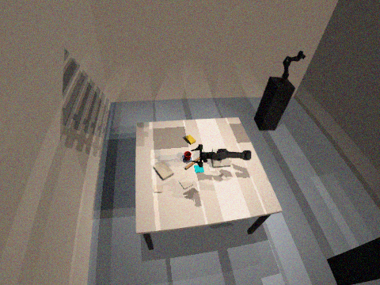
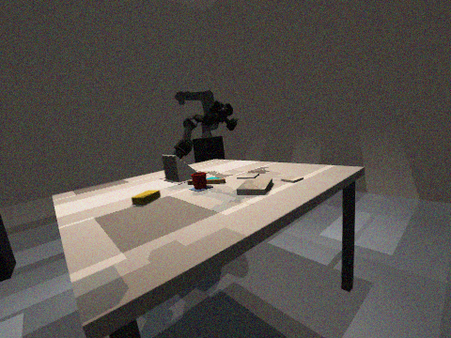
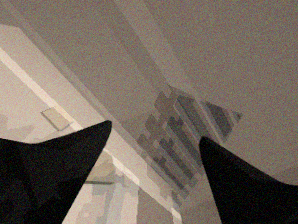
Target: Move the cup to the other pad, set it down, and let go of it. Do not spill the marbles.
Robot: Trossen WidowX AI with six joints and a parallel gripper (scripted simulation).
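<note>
The red cup is 310 mm below my gripper tip, 240 mm to the right of it and 20 mm behind it. Also, from my gripper tip: wooden bar: 350 mm below, 170 mm to the right, 70 mm behind; then blue pad: 360 mm below, 240 mm to the right, 20 mm behind; then cyan pad: 360 mm below, 130 mm behind, 110 mm to the right.
</note>
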